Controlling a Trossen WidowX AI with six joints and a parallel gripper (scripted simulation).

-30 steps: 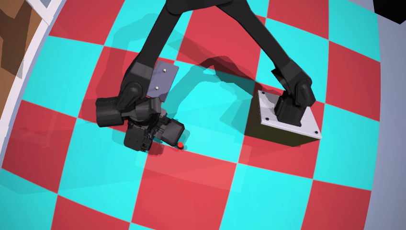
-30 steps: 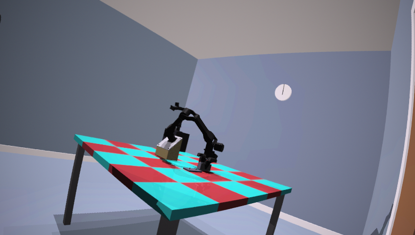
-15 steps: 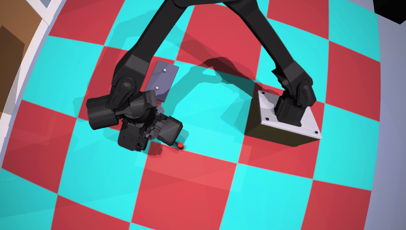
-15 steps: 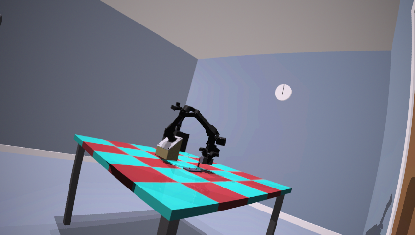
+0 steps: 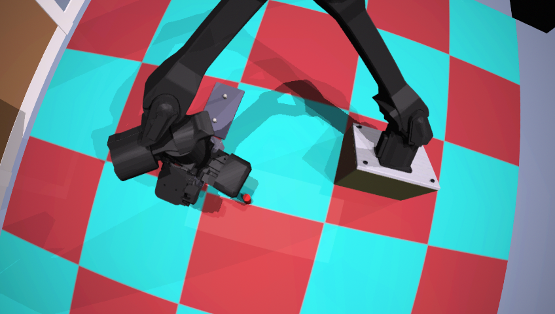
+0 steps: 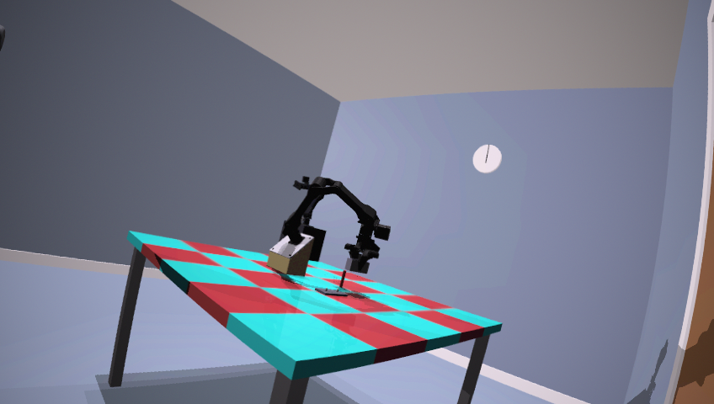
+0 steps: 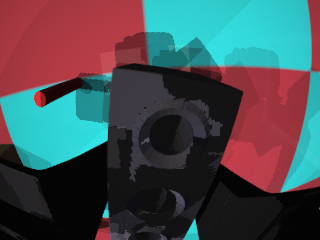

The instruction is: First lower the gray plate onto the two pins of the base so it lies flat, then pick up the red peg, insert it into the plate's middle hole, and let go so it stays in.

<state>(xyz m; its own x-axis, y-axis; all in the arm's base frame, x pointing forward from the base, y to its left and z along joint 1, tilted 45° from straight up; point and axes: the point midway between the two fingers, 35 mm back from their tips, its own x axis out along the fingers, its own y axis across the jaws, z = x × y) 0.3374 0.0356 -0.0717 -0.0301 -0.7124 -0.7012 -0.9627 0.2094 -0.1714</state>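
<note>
The dark base lies 1 cm ahead of my gripper tip, 14 cm to the right of it and 10 cm below it. The rest, counted from my gripper tip: gray plate: 3 cm above; then red peg: 9 cm behind, 4 cm to the left, 7 cm below.
</note>
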